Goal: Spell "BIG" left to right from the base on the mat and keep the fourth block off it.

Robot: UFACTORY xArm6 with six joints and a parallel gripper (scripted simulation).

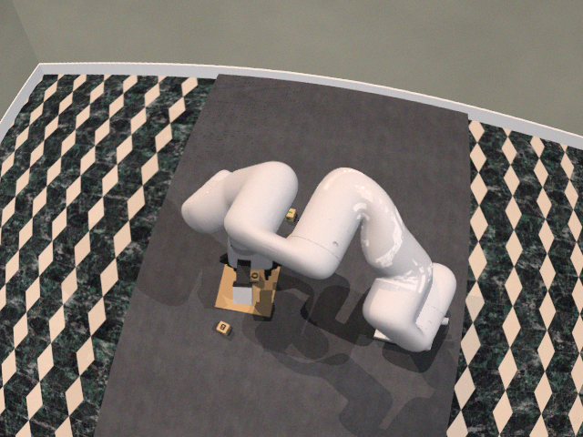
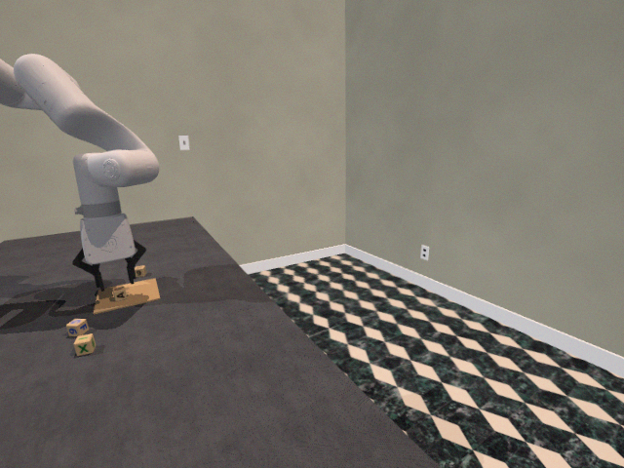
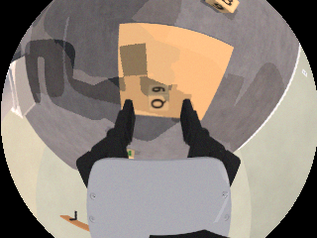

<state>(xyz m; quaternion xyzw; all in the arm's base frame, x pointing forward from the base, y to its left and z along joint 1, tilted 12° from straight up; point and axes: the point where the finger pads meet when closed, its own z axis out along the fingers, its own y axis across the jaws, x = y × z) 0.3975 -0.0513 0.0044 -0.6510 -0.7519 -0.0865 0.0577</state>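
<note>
Now: the tan mat 50 mm below my hand, 20 mm to the left of it and 20 mm ahead of it. From my hand the other things lie so: B block 150 mm to the left, 50 mm ahead, 40 mm below; G block 120 mm to the right, 70 mm behind, 40 mm below.
</note>
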